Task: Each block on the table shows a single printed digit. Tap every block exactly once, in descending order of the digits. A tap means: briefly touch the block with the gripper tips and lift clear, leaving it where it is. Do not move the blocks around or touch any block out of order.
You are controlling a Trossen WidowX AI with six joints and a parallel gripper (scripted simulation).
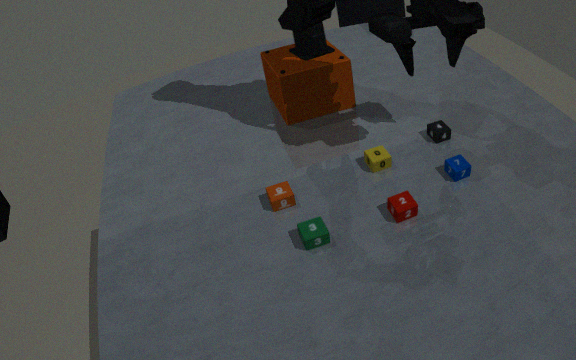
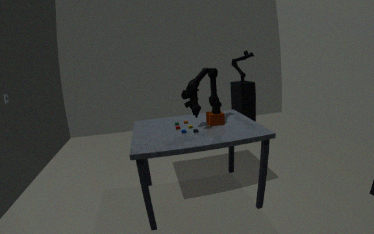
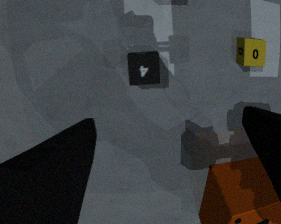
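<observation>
Now: the orange block 28 cm to the right of my gripper tip, 12 cm below it and 2 cm behind it. From my gripper tip the other things lie so: blue block (12 cm below, 10 cm ahead, 3 cm to the right); yellow block (12 cm to the right, 12 cm below); black block (12 cm below, 1 cm to the left, 1 cm ahead).
</observation>
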